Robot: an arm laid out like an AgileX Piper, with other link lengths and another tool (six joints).
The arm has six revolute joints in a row. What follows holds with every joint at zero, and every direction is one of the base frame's.
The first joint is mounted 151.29 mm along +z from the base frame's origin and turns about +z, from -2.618 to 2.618 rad.
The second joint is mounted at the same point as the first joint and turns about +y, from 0 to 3.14 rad.
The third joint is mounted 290.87 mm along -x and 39.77 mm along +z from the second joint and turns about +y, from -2.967 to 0 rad.
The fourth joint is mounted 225.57 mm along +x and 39.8 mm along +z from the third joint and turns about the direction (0.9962, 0, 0.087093), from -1.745 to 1.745 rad.
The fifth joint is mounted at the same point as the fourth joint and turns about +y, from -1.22 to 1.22 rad.
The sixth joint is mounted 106.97 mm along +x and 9.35 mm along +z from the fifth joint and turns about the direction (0.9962, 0, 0.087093), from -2.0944 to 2.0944 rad.
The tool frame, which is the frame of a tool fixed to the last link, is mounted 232.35 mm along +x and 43 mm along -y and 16.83 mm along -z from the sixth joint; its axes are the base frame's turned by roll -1.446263, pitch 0.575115 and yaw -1.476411 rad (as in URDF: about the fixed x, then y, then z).
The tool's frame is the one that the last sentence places.
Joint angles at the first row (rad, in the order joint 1, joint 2, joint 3, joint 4, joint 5, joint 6):
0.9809 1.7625 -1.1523 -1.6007 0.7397 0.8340
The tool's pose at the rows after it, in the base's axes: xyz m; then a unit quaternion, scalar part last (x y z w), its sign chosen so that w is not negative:
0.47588 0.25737 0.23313 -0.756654 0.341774 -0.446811 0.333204
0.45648 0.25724 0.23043 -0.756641 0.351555 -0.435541 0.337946
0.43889 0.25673 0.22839 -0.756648 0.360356 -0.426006 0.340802
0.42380 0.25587 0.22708 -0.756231 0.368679 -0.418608 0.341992
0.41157 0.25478 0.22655 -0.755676 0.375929 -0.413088 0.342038
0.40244 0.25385 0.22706 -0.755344 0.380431 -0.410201 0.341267
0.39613 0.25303 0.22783 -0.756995 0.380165 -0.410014 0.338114
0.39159 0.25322 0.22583 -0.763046 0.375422 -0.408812 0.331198
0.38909 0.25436 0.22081 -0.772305 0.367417 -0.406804 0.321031
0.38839 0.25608 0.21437 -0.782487 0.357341 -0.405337 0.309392
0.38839 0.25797 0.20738 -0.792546 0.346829 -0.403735 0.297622
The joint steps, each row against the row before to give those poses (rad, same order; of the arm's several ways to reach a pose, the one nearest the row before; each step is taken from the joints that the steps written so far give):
0.0487 -0.0408 0.0414 0.0381 0.0288 0.0154
0.0497 -0.0366 0.0325 0.0444 0.0310 0.0105
0.0483 -0.0308 0.0232 0.0445 0.0334 0.0044
0.0446 -0.0235 0.0131 0.0420 0.0353 0.0010
0.0377 -0.0174 0.0056 0.0368 0.0329 -0.0022
0.0298 -0.0122 0.0011 0.0273 0.0285 -0.0046
0.0216 -0.0080 0.0002 0.0193 0.0218 -0.0128
0.0127 -0.0036 0.0001 0.0206 0.0089 -0.0262
0.0035 0.0029 0.0000 0.0199 -0.0029 -0.0343
-0.0025 0.0087 0.0000 0.0152 -0.0092 -0.0352
-0.0050 0.0109 0.0000 0.0132 -0.0116 -0.0344

